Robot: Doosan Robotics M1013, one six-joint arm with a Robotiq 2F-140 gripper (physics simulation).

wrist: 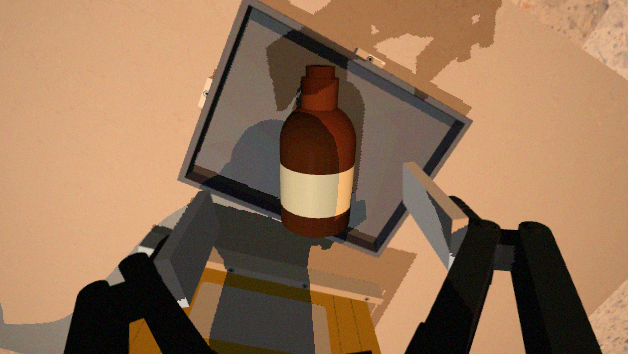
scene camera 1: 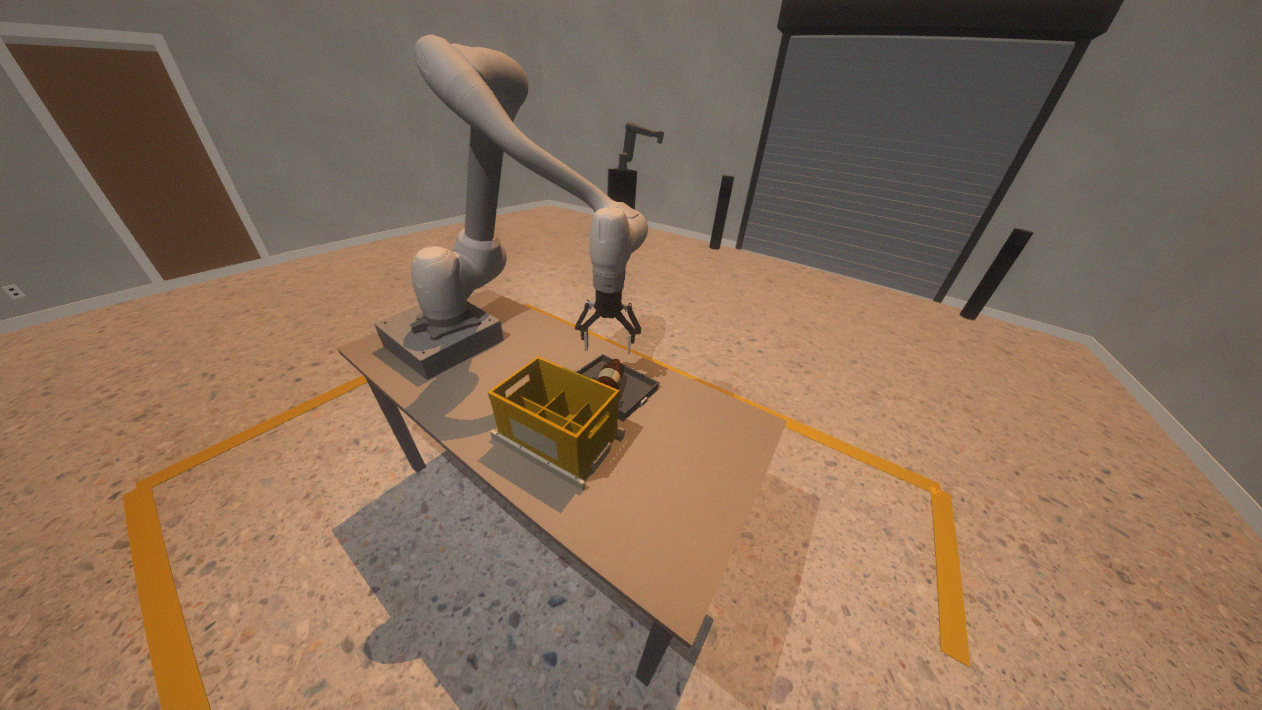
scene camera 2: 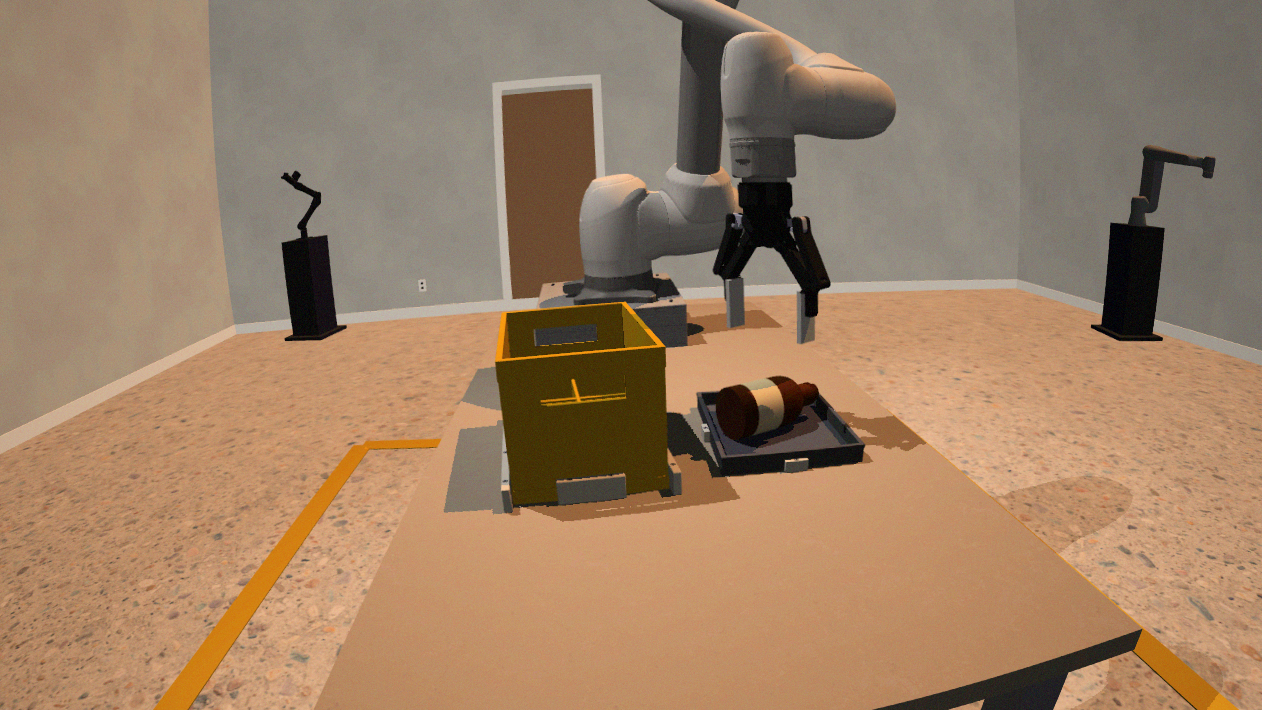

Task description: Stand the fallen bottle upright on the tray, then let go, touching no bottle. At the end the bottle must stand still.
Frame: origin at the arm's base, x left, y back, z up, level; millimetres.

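Seen in the pictures: gripper, fingertip midpoint: (wrist: 308, 196) (scene camera 1: 607, 350) (scene camera 2: 769, 333); arm's base, origin of the base link: (scene camera 1: 448, 321) (scene camera 2: 619, 293).
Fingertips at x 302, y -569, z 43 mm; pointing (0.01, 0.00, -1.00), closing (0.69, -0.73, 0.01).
Note:
Pixels of each thing's top centre, then the offset from my fingertips to it. Level surfaces: height alone.
- brown bottle with a cream label, middle of its top: (wrist: 320, 162) (scene camera 2: 774, 377) (scene camera 1: 611, 366) dz -62, dx +8, dy -10 mm
- dark shallow tray, middle of its top: (wrist: 324, 150) (scene camera 2: 773, 415) (scene camera 1: 612, 380) dz -115, dx +7, dy -21 mm
- tall yellow crate with dividers, middle of its top: (scene camera 2: 570, 326) (scene camera 1: 554, 391) dz +35, dx -258, dy -93 mm
- table, its level: dz -141 mm
The brown bottle with a cream label (scene camera 1: 609, 374) (scene camera 2: 764, 407) (wrist: 317, 192) lies on its side on the dark shallow tray (scene camera 1: 638, 385) (scene camera 2: 833, 456) (wrist: 400, 140). Its base end overlaps the tray's rim on the crate side, and its neck points toward the opposite side of the tray. My gripper (scene camera 1: 608, 344) (scene camera 2: 770, 328) (wrist: 308, 196) is wide open and empty, pointing down above the bottle and apart from it. In the wrist view the finger pads stand left and right of the bottle, with the neck pointing away from the fingers.
A tall yellow crate with dividers (scene camera 1: 595, 444) (scene camera 2: 586, 441) (wrist: 345, 315) stands close beside the tray, on the bottle's base side. Grey brackets (scene camera 2: 591, 488) sit at its foot. The arm's base block (scene camera 1: 441, 351) stands at one end of the table (scene camera 1: 688, 503) (scene camera 2: 706, 582).

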